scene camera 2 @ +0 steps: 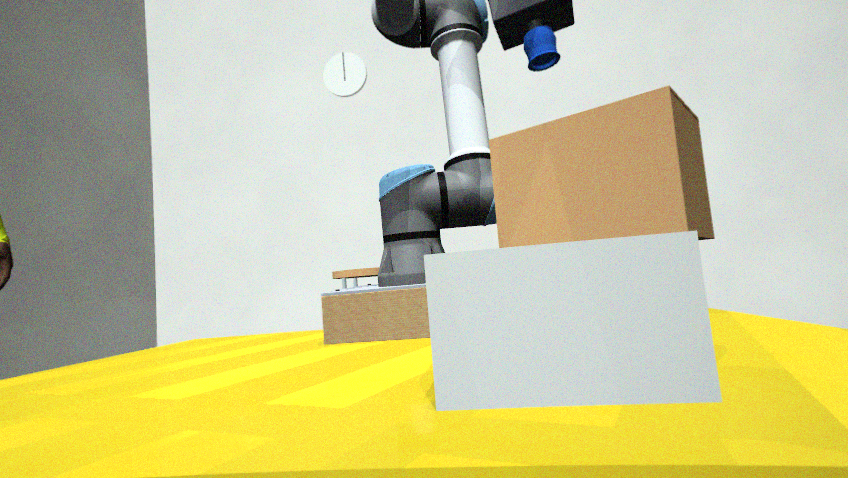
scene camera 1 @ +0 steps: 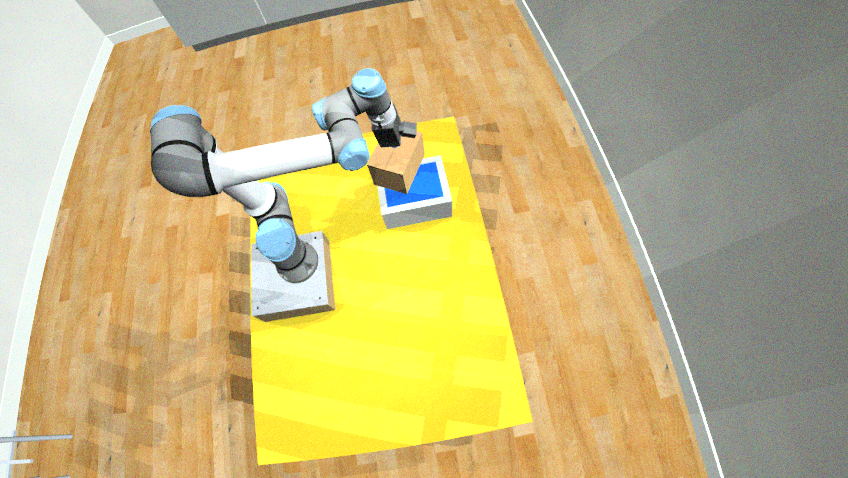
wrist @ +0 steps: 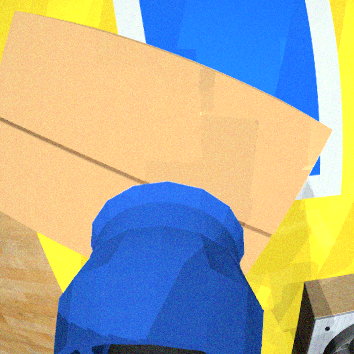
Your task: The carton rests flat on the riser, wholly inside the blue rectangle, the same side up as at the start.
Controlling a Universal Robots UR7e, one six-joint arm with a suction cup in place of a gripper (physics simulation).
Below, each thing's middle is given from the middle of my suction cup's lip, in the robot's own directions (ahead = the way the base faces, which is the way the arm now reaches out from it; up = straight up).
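My suction cup is 40 mm to the right of the brown carton (scene camera 2: 633,167) and 160 mm above it. Then there is the riser (scene camera 2: 619,321), which is 30 mm ahead of my suction cup, 30 mm to the right of it and 280 mm below it. Of the things named here, the brown carton is the nearest to my suction cup, going by their middles.
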